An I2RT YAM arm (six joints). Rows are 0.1 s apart.
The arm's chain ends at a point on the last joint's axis. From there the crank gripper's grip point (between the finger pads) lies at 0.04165 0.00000 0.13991 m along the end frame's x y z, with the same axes.
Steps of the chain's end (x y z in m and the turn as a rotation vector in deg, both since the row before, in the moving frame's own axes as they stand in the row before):
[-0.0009 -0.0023 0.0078 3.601 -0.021 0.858]
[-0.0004 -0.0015 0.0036 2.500 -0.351 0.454]
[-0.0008 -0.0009 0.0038 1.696 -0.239 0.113]
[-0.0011 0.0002 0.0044 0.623 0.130 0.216]
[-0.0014 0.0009 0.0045 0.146 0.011 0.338]
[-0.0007 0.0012 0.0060 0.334 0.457 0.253]
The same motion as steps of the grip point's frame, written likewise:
[-0.0009 -0.0105 0.0076 3.601 -0.021 0.858]
[-0.0012 -0.0073 0.0037 2.500 -0.351 0.454]
[-0.0014 -0.0050 0.0039 1.696 -0.239 0.113]
[-0.0008 -0.0012 0.0043 0.623 0.130 0.216]
[-0.0014 0.0008 0.0045 0.146 0.011 0.338]
[0.0004 0.0006 0.0057 0.334 0.457 0.253]

